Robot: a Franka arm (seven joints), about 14 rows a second.
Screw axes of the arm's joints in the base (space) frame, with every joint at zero. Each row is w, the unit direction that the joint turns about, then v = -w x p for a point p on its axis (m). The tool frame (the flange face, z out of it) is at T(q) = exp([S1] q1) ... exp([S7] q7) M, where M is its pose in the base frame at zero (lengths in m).
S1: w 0 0 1 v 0 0 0
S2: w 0 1 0 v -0.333 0 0
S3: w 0 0 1 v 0 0 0
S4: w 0 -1 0 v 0.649 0 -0.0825
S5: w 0 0 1 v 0 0 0
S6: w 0 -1 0 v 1.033 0 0
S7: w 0 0 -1 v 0 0.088 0
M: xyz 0.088 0 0.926 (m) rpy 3.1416 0 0 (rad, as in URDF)
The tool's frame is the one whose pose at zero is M.
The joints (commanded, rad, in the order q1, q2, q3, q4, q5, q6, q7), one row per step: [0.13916 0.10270 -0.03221 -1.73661 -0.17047 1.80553 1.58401]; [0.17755 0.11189 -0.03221 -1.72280 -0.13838 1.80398 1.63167]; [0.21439 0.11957 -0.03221 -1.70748 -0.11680 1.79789 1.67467]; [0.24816 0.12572 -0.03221 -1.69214 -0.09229 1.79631 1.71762]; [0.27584 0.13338 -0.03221 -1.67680 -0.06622 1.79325 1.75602]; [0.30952 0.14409 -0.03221 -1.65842 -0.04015 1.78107 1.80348]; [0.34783 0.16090 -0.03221 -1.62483 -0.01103 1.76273 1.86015]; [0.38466 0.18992 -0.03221 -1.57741 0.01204 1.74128 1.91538]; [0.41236 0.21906 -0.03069 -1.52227 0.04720 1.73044 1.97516]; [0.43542 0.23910 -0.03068 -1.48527 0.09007 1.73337 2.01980]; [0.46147 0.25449 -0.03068 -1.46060 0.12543 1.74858 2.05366]
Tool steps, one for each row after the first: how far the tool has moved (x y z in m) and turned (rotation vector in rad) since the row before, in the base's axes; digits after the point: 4 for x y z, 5 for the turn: [0.0004 0.0257 0.0006 0.03028 -0.00665 -0.01732]; [-0.0010 0.0239 0.0020 0.02011 -0.00388 -0.01206]; [-0.0014 0.0225 0.0033 0.02443 -0.00749 -0.01514]; [-0.0014 0.0191 0.0023 0.02542 -0.00204 -0.01705]; [-0.0030 0.0226 0.0012 0.02269 0.00790 -0.02038]; [-0.0028 0.0263 0.0042 0.02539 0.00757 -0.02515]; [-0.0005 0.0263 0.0030 0.01829 0.00924 -0.02294]; [0.0013 0.0238 0.0074 0.03570 -0.00107 -0.03639]; [-0.0003 0.0202 0.0056 0.04507 0.00009 -0.02833]; [-0.0021 0.0208 0.0037 0.04058 -0.00506 -0.01421]
